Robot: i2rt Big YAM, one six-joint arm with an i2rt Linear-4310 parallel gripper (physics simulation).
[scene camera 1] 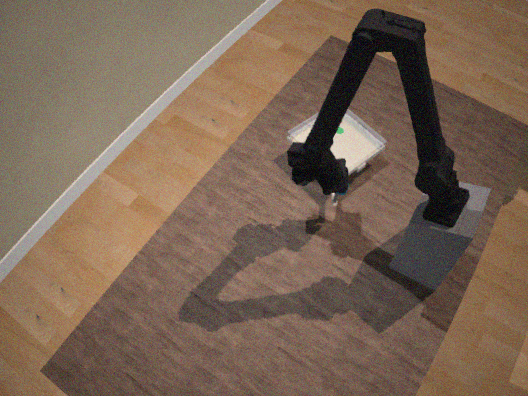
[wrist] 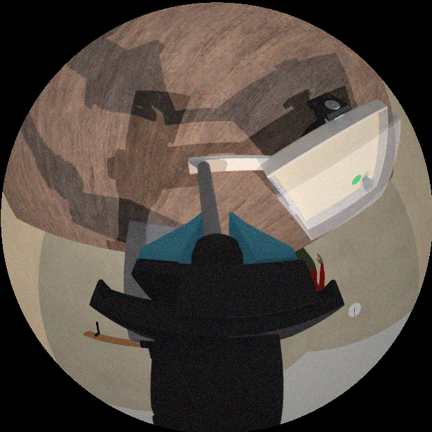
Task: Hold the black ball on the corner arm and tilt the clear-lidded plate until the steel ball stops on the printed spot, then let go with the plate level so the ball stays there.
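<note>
My gripper is shut on the black ball at the top of a grey post. The post stands on the white corner arm, which runs to the near corner of the plate. The clear-lidded plate has a cream floor and clear walls; its exact tilt is hard to tell. The green printed spot shows near its far side. The steel ball, a blurred grey shape, lies close beside the spot, not on it. It cannot be made out in the scene view.
A black stand with a grey disc shows below the plate's edge. The arm's base stands on a grey slab. The brown tabletop carries the arm's shadows. Part of a red-clothed figure shows beyond the gripper.
</note>
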